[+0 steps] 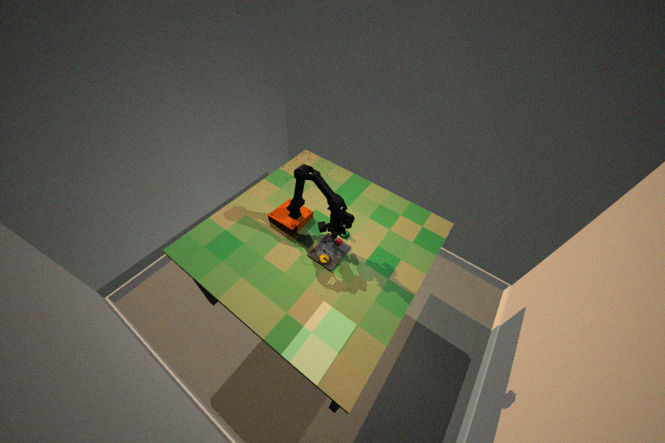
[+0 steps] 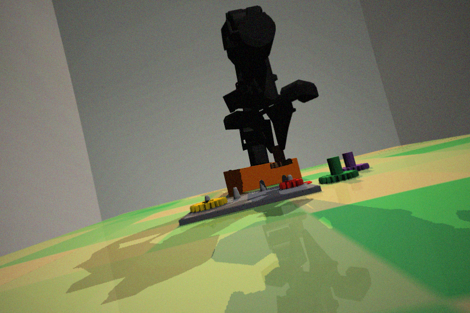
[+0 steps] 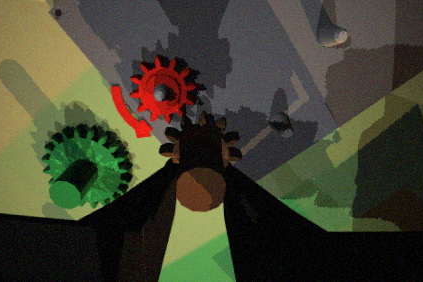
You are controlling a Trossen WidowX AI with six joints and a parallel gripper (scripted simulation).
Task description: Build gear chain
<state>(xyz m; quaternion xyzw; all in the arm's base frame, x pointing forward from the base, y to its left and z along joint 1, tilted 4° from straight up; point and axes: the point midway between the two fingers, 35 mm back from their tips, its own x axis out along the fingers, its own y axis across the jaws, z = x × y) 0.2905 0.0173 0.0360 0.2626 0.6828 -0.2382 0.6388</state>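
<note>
My gripper tip is now 3 cm short of the red gear and 6 cm above it. Also, from my gripper tip: brown gear: 1 cm below; red arrow: 3 cm ahead, 3 cm to the left, 7 cm below; grey board: 3 cm ahead, 7 cm to the right, 7 cm below.
</note>
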